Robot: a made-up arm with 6 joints. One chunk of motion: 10 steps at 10 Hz.
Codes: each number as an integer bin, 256 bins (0 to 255) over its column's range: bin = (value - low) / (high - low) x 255, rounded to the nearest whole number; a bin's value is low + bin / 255 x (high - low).
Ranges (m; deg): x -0.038..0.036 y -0.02..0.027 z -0.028..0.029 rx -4.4..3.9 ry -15..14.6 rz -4.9..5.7
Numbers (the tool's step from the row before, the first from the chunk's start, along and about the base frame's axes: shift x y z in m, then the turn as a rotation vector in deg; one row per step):
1: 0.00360 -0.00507 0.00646 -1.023 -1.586 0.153
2: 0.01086 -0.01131 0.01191 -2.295 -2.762 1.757
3: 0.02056 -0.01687 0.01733 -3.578 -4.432 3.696
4: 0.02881 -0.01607 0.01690 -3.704 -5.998 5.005
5: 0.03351 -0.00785 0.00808 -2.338 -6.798 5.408
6: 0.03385 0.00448 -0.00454 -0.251 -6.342 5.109
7: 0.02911 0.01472 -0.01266 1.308 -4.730 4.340
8: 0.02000 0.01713 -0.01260 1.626 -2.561 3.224
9: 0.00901 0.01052 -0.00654 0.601 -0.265 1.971
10: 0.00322 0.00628 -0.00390 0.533 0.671 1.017
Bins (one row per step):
1: 143 81 154 104 116 122
2: 168 47 179 65 105 160
3: 202 17 203 25 91 207
4: 230 21 201 21 78 238
5: 246 66 161 63 71 248
6: 248 133 105 127 75 241
7: 231 188 69 175 88 222
8: 200 201 69 185 107 195
9: 162 166 96 154 127 165
10: 142 143 108 152 135 142

